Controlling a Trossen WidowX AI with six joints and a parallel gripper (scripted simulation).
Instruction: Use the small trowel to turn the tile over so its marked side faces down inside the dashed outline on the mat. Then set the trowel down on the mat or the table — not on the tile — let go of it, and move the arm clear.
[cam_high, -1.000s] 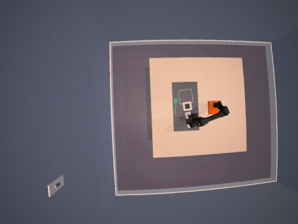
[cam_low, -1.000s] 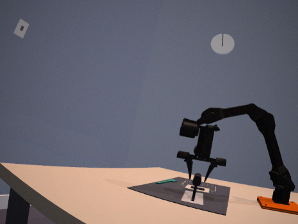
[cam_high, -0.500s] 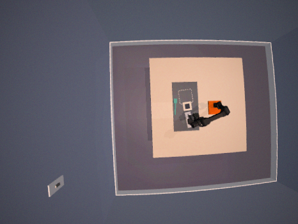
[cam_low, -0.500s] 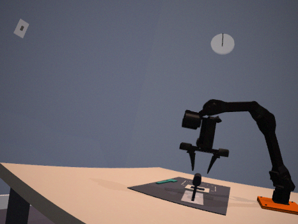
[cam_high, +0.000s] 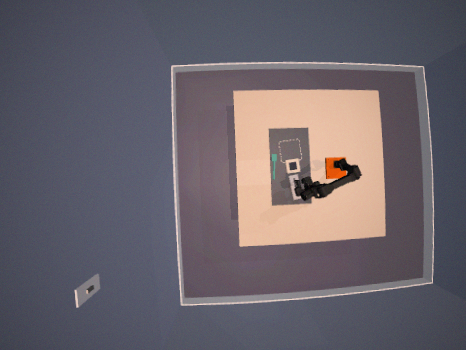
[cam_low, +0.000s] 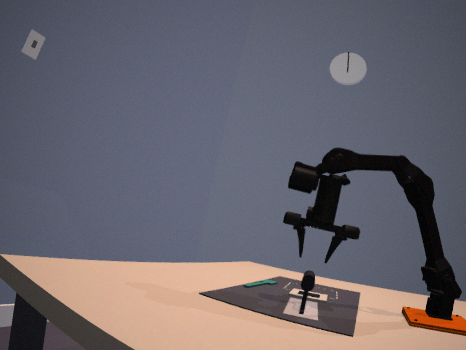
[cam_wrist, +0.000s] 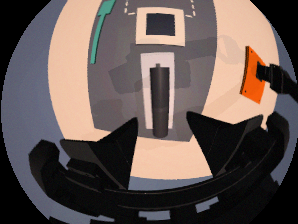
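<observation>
Now: gripper tip 170 mm to the left of the tan square tile, 120 mm above it and 20 mm short of it. Also, from my gripper tip: dark grey mat 170 mm to the right, 140 mm below, 40 mm ahead; teal t-shaped tool 200 mm to the right, 180 mm ahead, 120 mm below.
</observation>
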